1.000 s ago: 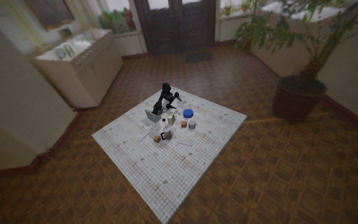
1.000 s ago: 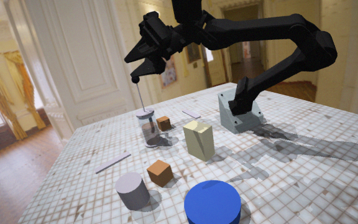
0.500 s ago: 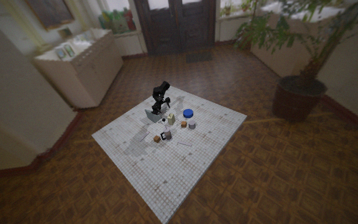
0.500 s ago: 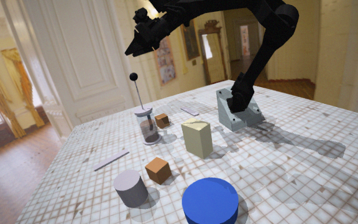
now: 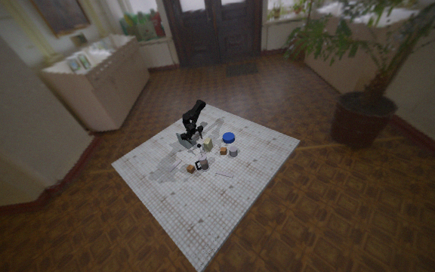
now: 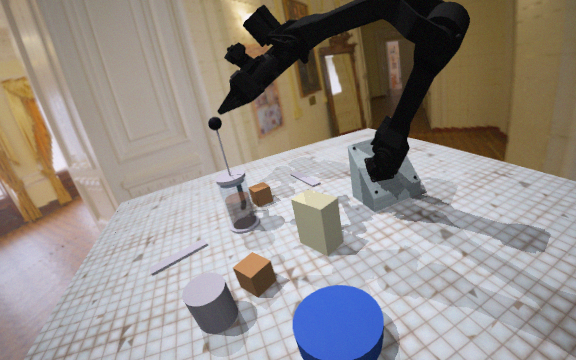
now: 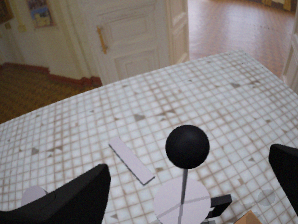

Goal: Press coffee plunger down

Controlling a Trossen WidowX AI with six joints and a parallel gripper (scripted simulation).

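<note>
Right now my gripper tip is 160 mm above the coffee press, 20 mm to the left of it and 20 mm short of it. From my gripper tip the other things lie so: blue disc: 380 mm to the left, 280 mm below, 90 mm behind; grey cylinder: 280 mm to the left, 260 mm below, 90 mm ahead.
</note>
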